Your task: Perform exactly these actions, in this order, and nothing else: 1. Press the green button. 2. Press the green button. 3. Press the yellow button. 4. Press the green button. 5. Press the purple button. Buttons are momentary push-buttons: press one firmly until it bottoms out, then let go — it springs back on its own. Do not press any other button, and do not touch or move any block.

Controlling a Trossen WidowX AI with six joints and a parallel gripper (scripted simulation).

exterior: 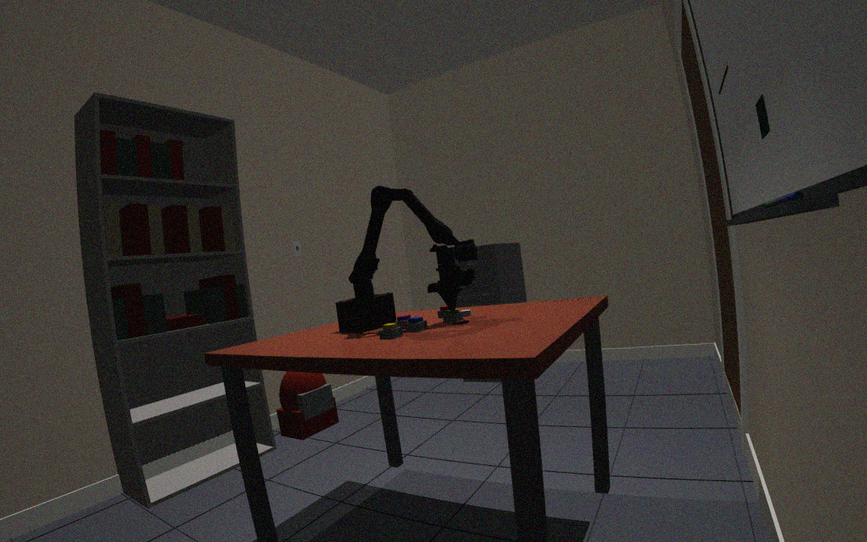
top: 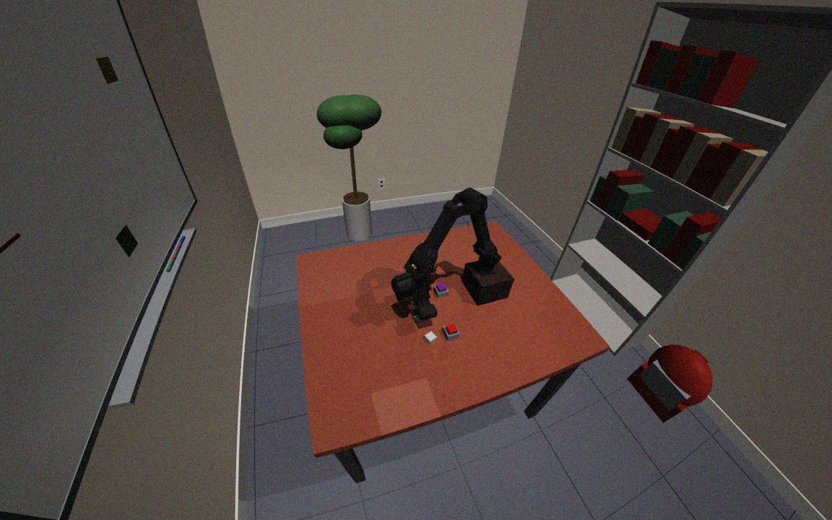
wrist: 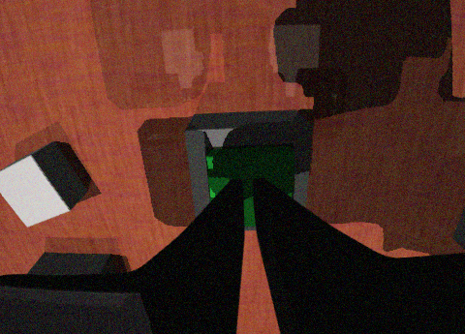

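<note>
My gripper tip is now 1 cm above the green button. From my gripper tip the other things lie so: white block (10 cm to the left, 2 cm below, 1 cm behind); then red button (10 cm to the left, 9 cm behind); then purple button (12 cm behind, 11 cm to the right).
</note>
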